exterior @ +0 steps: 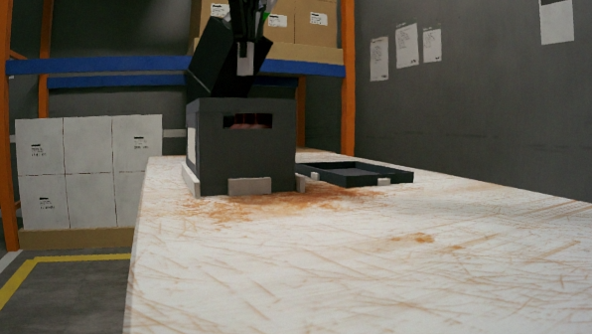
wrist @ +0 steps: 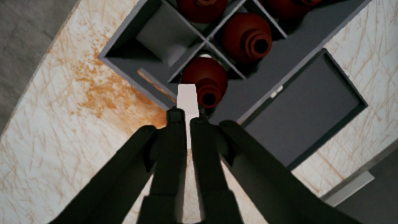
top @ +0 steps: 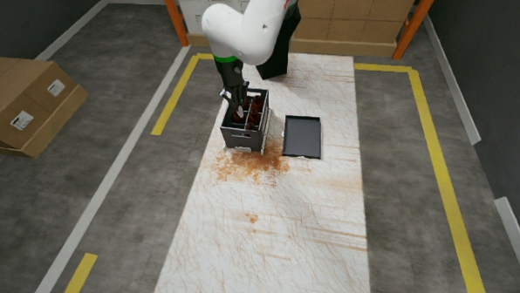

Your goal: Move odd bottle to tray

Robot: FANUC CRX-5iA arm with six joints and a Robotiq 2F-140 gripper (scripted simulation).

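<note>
Right now the grey crate is 90 mm behind my hand, 10 mm to the right of it and 170 mm below it. The rest, counted from my hand: dark tray: 110 mm behind, 280 mm to the left, 240 mm below.
</note>
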